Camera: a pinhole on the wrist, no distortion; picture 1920 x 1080 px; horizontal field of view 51.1 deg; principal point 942.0 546.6 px. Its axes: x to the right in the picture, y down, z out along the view. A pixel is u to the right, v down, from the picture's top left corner.
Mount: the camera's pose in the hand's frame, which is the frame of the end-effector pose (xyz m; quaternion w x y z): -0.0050 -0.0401 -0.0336 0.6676 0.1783 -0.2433 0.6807
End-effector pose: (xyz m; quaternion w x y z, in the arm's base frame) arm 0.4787 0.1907 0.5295 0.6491 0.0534 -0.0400 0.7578
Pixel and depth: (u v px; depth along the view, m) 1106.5 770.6 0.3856
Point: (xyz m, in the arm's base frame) 0.7300 0.1090 0.8098
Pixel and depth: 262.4 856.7 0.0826
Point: 0.5914 0.1827 0.5422
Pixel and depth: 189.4 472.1 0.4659
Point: 0.9324 0.2096 0.7710
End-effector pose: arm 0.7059 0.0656 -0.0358 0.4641 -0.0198 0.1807 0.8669
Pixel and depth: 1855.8 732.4 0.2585
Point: 0.8430 0.1474 0.1751
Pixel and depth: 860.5 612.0 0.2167
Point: 0.8796 0.1739 0.0487
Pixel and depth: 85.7 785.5 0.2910
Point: 1.0058 0.2178 0.0074
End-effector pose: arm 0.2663 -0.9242 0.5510 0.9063 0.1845 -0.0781 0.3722
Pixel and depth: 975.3 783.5 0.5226
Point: 0.4187 -1.3654 0.7908
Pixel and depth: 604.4 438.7 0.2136
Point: 0.3936 -1.1034 0.6075
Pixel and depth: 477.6 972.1 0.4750
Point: 0.4474 -1.3872 0.6622
